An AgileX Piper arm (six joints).
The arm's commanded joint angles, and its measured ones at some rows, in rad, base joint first. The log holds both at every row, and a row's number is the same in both.
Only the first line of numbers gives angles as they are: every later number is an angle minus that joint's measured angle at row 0.
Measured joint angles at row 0: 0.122 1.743 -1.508 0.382 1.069 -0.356
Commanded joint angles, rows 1 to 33: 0.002 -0.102 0.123 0.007 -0.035 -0.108; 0.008 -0.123 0.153 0.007 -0.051 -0.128; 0.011 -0.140 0.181 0.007 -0.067 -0.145; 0.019 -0.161 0.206 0.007 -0.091 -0.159; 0.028 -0.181 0.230 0.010 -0.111 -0.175; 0.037 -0.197 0.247 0.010 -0.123 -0.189; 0.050 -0.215 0.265 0.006 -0.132 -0.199; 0.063 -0.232 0.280 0.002 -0.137 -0.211; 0.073 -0.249 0.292 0.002 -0.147 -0.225; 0.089 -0.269 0.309 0.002 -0.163 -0.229; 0.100 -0.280 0.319 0.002 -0.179 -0.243; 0.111 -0.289 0.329 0.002 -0.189 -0.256; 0.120 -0.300 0.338 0.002 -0.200 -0.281; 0.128 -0.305 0.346 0.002 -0.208 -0.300; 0.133 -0.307 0.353 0.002 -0.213 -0.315; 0.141 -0.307 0.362 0.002 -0.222 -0.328; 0.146 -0.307 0.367 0.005 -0.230 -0.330; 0.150 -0.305 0.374 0.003 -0.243 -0.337; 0.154 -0.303 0.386 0.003 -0.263 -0.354; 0.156 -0.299 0.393 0.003 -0.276 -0.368; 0.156 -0.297 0.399 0.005 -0.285 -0.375; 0.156 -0.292 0.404 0.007 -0.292 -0.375; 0.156 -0.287 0.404 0.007 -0.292 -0.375; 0.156 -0.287 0.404 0.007 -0.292 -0.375; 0.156 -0.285 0.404 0.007 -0.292 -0.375; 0.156 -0.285 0.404 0.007 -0.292 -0.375; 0.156 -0.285 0.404 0.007 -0.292 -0.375; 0.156 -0.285 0.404 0.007 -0.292 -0.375; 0.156 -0.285 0.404 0.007 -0.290 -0.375; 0.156 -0.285 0.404 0.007 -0.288 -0.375; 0.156 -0.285 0.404 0.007 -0.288 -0.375; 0.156 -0.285 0.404 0.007 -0.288 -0.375; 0.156 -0.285 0.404 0.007 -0.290 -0.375
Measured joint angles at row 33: 0.156 -0.284 0.400 0.002 -0.281 -0.366
